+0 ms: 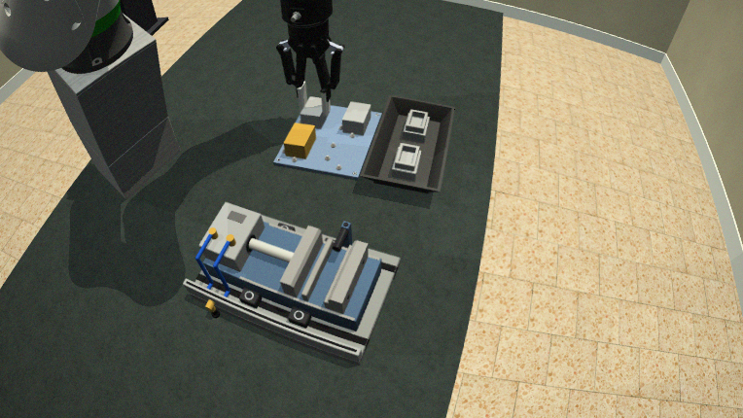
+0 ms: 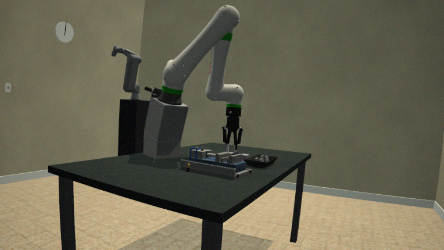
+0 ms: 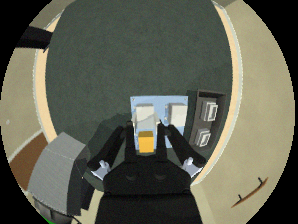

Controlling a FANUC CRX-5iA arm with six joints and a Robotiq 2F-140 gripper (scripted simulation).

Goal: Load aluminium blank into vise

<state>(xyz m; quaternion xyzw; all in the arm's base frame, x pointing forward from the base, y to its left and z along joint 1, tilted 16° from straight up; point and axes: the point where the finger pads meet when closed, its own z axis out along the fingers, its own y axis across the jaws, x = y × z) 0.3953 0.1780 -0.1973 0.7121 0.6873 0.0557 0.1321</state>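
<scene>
Now: the aluminium blank 40 mm below my hand. Round my hand: brass blank: 90 mm to the right, 40 mm below; then blue work stop: 140 mm ahead, 310 mm to the right; then hose block: 30 mm behind, 360 mm to the right, 10 mm above.
</scene>
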